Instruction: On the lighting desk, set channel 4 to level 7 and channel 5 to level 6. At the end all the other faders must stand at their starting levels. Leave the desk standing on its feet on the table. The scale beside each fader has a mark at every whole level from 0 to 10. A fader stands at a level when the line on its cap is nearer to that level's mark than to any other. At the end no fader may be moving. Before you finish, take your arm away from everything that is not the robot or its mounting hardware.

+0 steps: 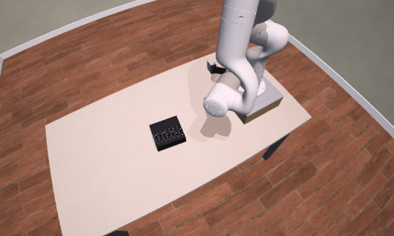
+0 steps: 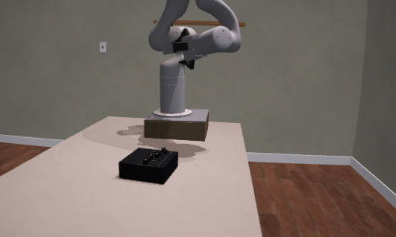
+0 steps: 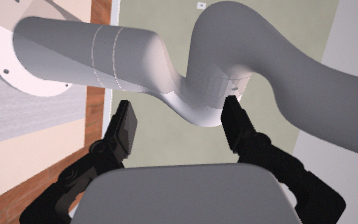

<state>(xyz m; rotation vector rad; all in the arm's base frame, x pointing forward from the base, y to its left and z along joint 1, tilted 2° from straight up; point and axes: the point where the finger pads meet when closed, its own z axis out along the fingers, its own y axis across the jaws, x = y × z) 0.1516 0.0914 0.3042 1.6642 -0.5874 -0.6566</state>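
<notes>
My gripper is now 380 mm short of the channel 4 cap, 330 mm above it and 50 mm to the right of it. Round my hand: channel 6 cap (340 mm ahead, 330 mm below, 60 mm to the left); then channel 5 cap (360 mm ahead, 330 mm below, 50 mm to the left).
</notes>
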